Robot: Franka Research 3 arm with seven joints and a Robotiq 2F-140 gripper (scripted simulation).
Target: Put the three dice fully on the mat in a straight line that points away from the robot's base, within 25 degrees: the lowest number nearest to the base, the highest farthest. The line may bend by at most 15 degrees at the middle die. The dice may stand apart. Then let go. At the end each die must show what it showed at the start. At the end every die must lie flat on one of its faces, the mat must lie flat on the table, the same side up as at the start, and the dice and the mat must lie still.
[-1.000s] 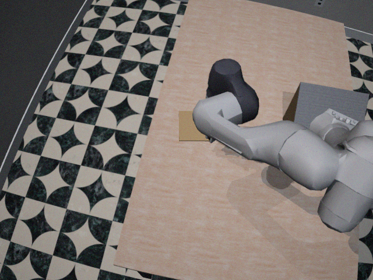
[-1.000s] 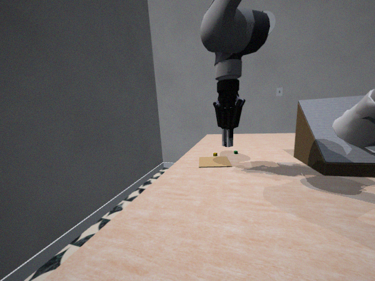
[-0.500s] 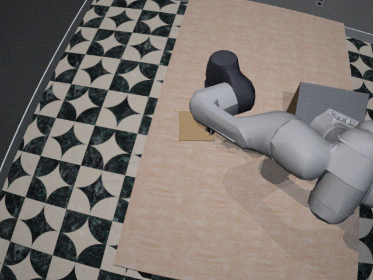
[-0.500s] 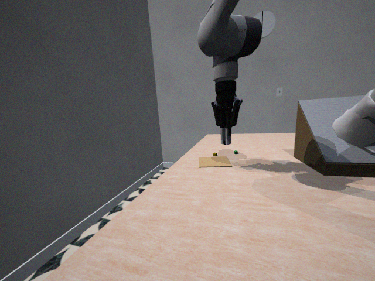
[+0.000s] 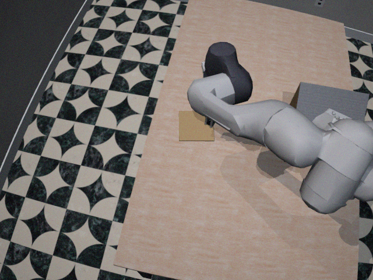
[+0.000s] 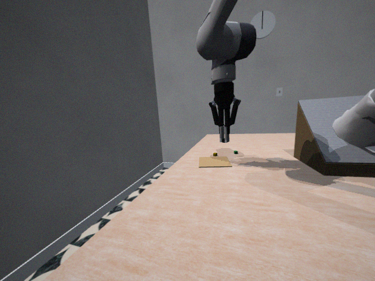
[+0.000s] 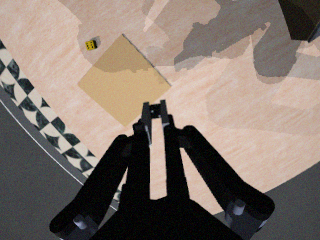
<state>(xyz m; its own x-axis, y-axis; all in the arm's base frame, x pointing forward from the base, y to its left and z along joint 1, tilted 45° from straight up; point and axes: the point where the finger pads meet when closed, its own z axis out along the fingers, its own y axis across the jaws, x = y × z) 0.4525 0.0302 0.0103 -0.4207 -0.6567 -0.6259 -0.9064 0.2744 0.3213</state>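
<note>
Right now my hand is 5 cm short of the tan mat, 4 cm to the left of it and 14 cm above it. Also, from my hand: yellow die 5 cm ahead, 14 cm to the right, 13 cm below; then green die 6 cm behind, 19 cm to the right, 13 cm below; then black die 3 cm below.
</note>
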